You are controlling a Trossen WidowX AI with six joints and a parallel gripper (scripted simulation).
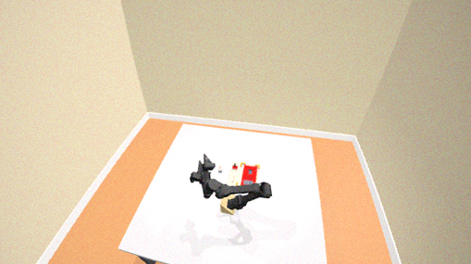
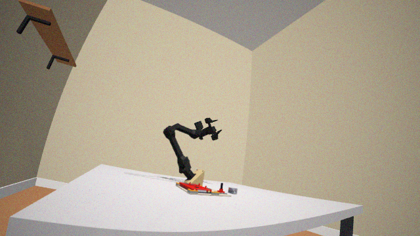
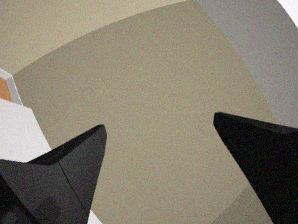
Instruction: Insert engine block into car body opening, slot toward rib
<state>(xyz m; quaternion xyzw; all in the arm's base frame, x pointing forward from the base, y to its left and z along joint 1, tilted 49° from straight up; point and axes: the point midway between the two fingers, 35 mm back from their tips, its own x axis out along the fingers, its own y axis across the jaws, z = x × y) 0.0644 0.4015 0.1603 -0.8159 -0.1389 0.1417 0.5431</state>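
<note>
The engine block is 30 cm ahead of my gripper tip, 4 cm to the right of it and 46 cm below it. The rest, counted from my gripper tip: tan board 27 cm ahead, 25 cm to the right, 46 cm below.
</note>
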